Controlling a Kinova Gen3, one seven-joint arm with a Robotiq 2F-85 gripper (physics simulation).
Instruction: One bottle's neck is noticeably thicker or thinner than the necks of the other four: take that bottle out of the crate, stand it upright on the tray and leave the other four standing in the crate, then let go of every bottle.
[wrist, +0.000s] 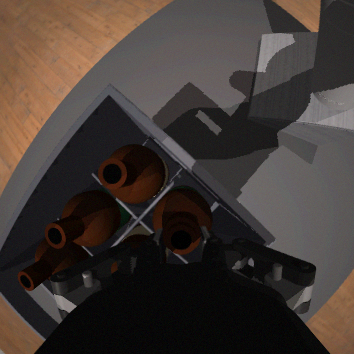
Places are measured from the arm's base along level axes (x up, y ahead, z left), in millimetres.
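Where they show: gripper, fingertip midpoint: (181, 236); arm's base, link origin: (337, 85).
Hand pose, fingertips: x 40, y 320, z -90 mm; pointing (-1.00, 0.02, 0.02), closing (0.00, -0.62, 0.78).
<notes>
Things, the pixels of their top centre, and the offset from my fingertips. "spot": a spot on its surface instead. Level surfaces: height alone.
- dark grey crate, surface spot: (227, 201) spot: dx +42, dy -54, dz +3 mm
- further bottle, top centre: (120, 300) dx +29, dy +80, dz -14 mm
- round grey table, surface height: dx -134 mm
The dark grey crate (227, 201) holds brown bottles in its divided compartments. My gripper (181, 236) is shut on the neck of the brown bottle (182, 207) nearest the crate's right-hand side; its mouth shows between the fingertips and its body is over its compartment. Whether its base is raised cannot be told. Another brown bottle (145, 172) stands to its upper left, one (97, 217) at the left, and one (50, 259) at the far lower left. A further bottle (131, 246) is mostly hidden by the gripper. Neck widths are hard to compare from this angle. The tray cannot be made out.
The crate stands on a round grey table (165, 45). A pale grey block-like structure (285, 80) stands at the upper right, with dark shadows between it and the crate. The wooden floor (45, 60) shows beyond the table's edge. The gripper body hides the bottom middle.
</notes>
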